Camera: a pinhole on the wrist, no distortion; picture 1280 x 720 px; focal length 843.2 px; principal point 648.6 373.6 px. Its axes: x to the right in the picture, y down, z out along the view. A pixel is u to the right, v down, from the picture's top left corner.
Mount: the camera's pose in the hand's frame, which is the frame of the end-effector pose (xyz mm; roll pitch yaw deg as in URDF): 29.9 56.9 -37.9 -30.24 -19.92 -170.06
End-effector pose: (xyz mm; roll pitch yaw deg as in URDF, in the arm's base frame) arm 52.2 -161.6 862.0 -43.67 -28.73 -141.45
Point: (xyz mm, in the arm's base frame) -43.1 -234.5 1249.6
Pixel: 401 590
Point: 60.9 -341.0 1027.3
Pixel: 435 57
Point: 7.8 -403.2 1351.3
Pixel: 370 310
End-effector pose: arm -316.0 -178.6 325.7 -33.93 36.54 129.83
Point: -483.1 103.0 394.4
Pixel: 497 625
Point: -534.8 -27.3 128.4
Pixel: outside the picture
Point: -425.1 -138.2 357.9
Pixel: 803 276
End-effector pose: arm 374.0 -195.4 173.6 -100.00 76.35 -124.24
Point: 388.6 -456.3 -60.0
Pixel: 310 670
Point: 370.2 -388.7 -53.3
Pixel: 202 669
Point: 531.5 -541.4 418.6
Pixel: outside the picture
